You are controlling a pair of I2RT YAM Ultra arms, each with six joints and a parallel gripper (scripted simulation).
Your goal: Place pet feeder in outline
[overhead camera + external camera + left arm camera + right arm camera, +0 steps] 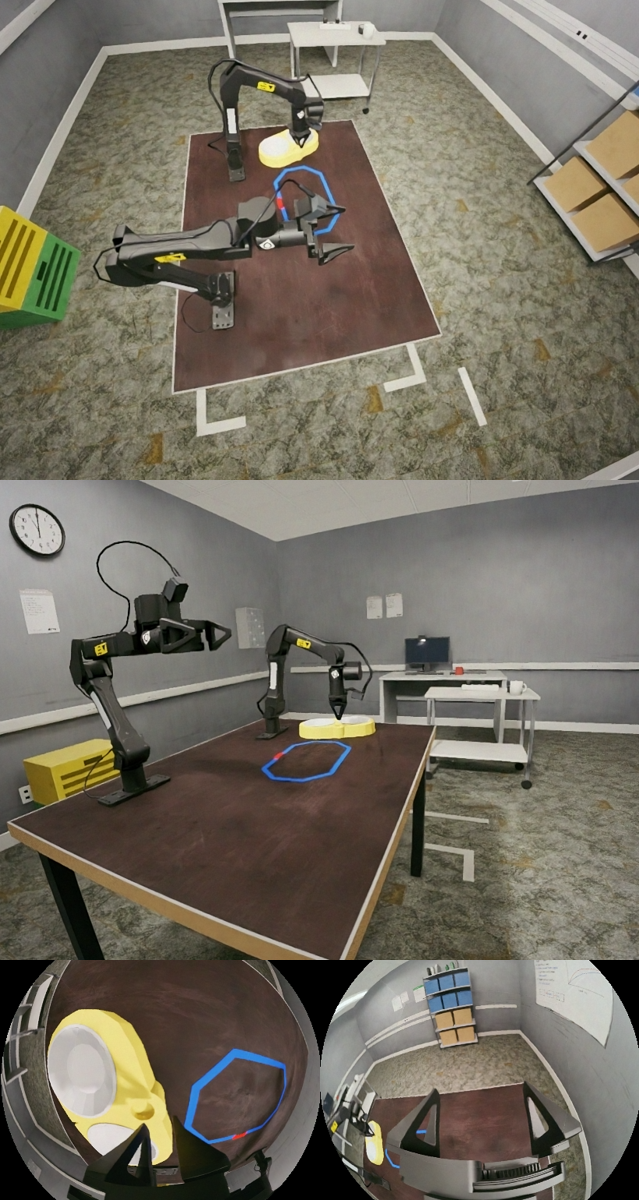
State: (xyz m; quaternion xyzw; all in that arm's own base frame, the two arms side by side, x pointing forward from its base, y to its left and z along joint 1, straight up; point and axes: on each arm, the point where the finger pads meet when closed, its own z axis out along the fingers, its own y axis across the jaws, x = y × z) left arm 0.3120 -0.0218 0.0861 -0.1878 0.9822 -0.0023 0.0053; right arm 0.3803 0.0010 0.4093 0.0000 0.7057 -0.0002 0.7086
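My left gripper is now 7 cm to the right of the pet feeder, 6 cm above it and 4 cm past it. Also, from my left hand: blue taped outline (25 cm to the right, 9 cm below, 1 cm ahead).
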